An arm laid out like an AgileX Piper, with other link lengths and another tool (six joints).
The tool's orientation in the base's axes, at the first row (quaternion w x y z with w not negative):
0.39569, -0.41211, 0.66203, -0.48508
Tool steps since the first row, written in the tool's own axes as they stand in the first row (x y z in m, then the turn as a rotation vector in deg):
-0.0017, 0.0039, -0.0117, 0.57, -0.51, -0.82
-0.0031, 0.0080, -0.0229, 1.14, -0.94, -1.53
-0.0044, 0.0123, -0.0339, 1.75, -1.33, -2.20
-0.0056, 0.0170, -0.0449, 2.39, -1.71, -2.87
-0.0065, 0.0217, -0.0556, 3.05, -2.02, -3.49
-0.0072, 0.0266, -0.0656, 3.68, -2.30, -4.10
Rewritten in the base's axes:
-0.0108, 0.0060, -0.0010, -0.87, -0.37, 0.60
-0.0214, 0.0116, -0.0024, -1.66, -0.75, 1.10
-0.0318, 0.0171, -0.0040, -2.42, -1.18, 1.55
-0.0423, 0.0226, -0.0061, -3.20, -1.64, 1.98
-0.0526, 0.0277, -0.0082, -3.96, -2.12, 2.33
-0.0624, 0.0325, -0.0107, -4.69, -2.56, 2.66

